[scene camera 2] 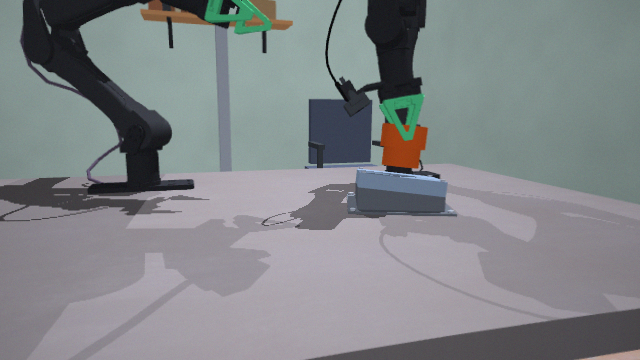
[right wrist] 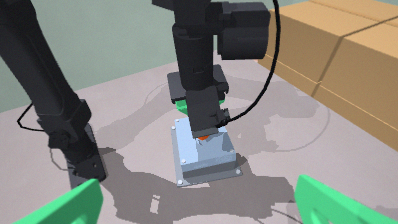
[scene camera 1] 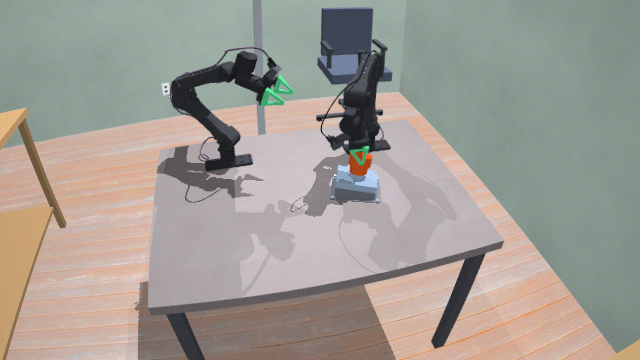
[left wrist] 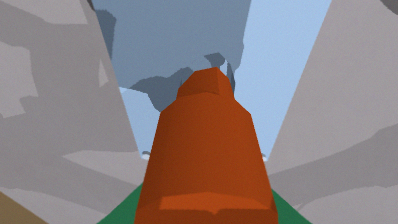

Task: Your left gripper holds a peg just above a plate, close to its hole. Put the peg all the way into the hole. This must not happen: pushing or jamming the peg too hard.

Labels:
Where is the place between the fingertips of my left gripper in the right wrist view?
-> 199,112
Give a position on a light blue plate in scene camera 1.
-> At 366,183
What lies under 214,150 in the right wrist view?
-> A light blue plate.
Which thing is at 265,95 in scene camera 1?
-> My right gripper.

